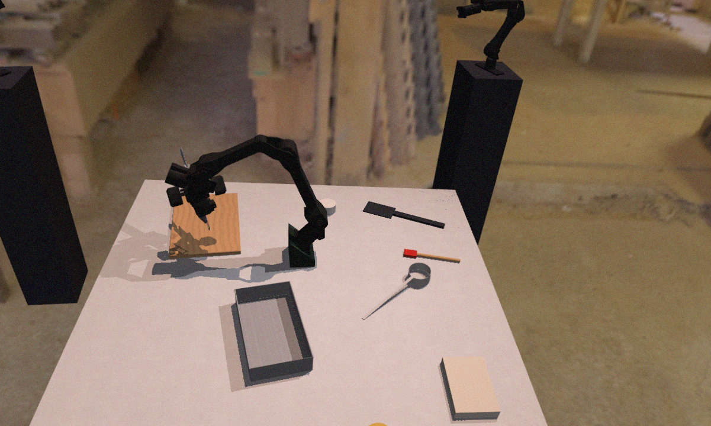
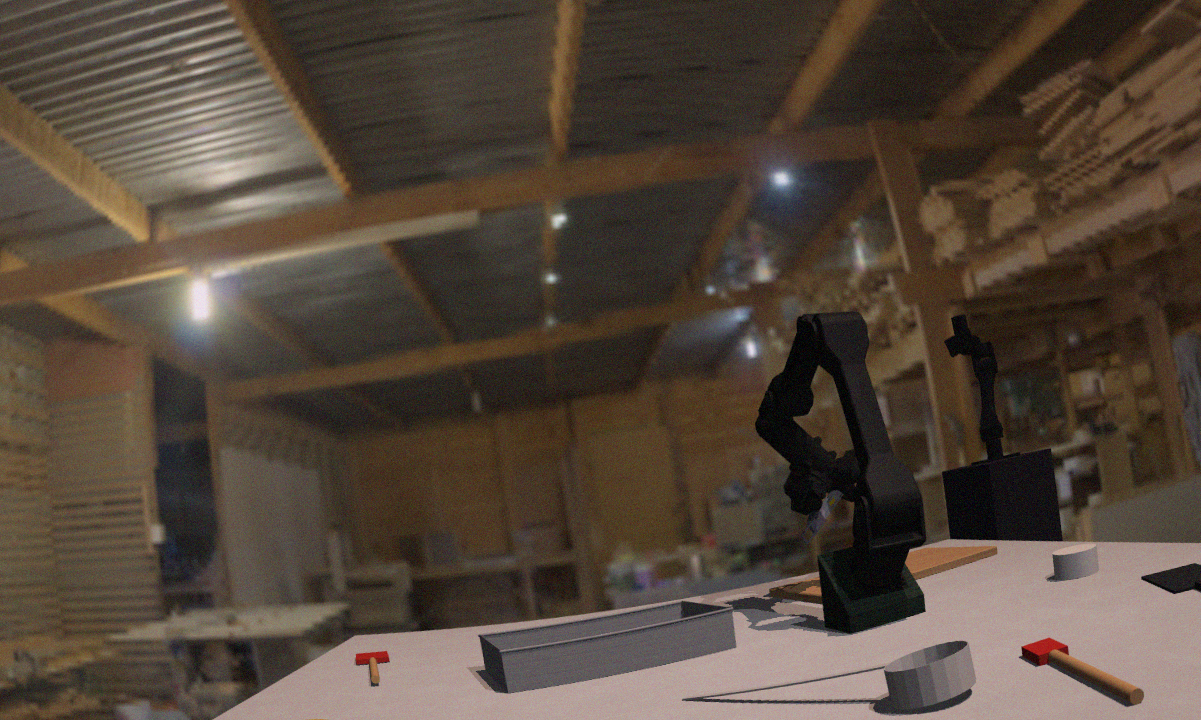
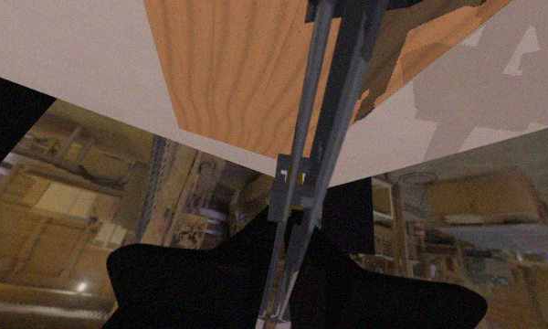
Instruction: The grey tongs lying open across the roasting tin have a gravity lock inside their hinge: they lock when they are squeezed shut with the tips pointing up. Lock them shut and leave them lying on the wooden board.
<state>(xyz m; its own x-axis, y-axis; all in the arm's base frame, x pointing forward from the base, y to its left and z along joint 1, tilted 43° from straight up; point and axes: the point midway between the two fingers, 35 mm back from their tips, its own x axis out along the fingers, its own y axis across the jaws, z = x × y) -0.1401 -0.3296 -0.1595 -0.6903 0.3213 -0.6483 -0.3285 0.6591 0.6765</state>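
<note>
Right now my gripper tip is 14 cm above the wooden board, 3 cm past it and 2 cm to the right of it. From my gripper tip the other things lie so: black spatula 76 cm to the left, 15 cm below, 5 cm behind; then white cylinder 48 cm to the left, 13 cm below, 9 cm behind; then dark grey roasting tin 51 cm ahead, 24 cm to the left, 12 cm below.
</note>
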